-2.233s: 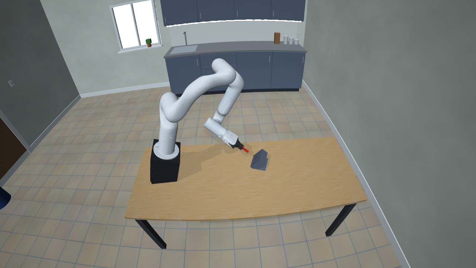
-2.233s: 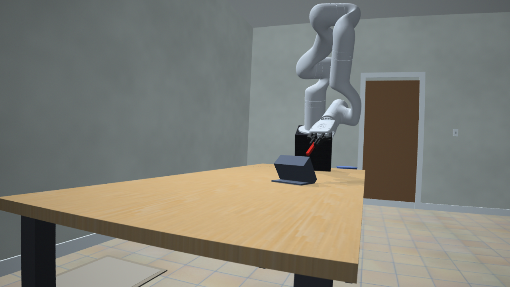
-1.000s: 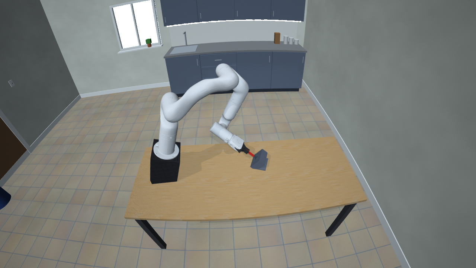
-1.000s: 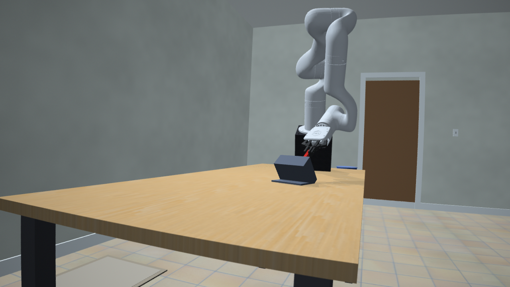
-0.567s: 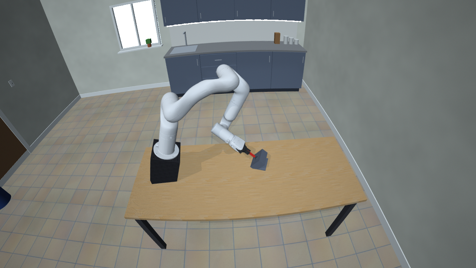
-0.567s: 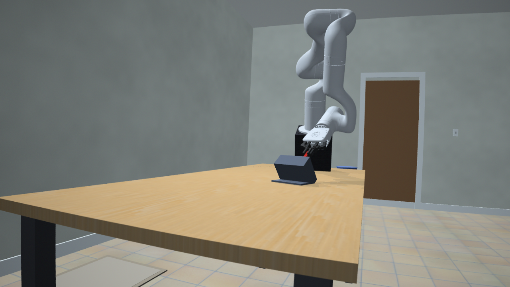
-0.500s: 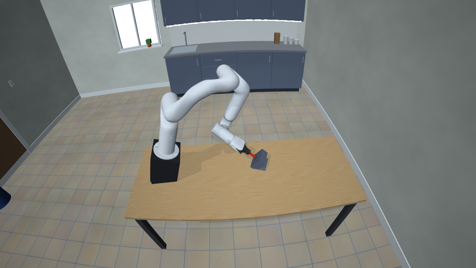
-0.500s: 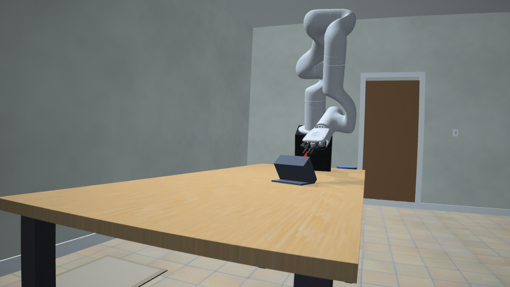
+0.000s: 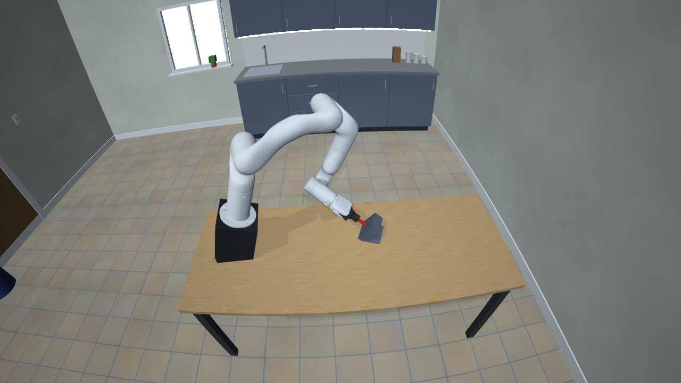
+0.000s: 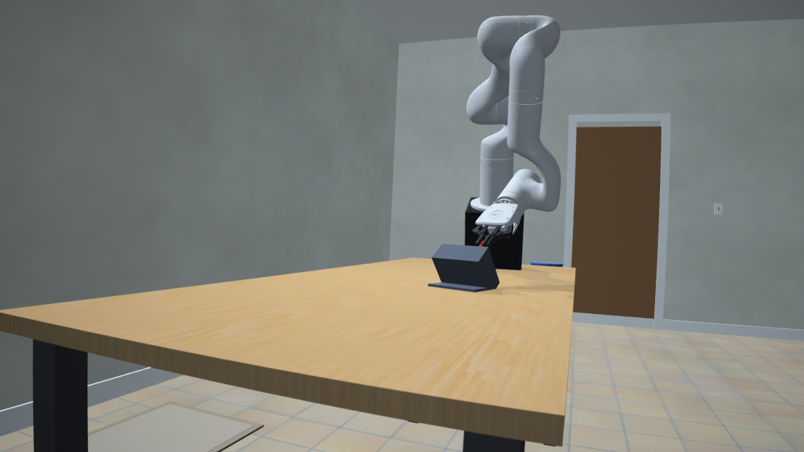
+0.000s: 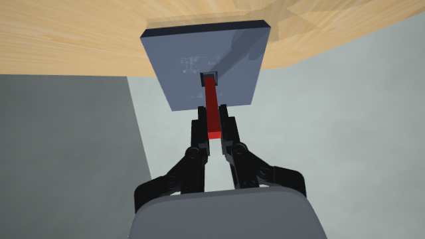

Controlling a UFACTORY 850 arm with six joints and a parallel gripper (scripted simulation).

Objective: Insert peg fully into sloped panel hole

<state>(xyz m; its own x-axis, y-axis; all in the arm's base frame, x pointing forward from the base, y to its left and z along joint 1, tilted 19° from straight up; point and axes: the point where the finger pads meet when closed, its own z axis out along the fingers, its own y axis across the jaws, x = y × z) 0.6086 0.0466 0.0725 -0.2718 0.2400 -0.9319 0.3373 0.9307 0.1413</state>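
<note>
The flat panel foot is 10 cm below my hand, 10 cm ahead of it and 4 cm to the right of it. Also, from my hand: red peg 3 cm ahead, 2 cm below, 1 cm to the right.
</note>
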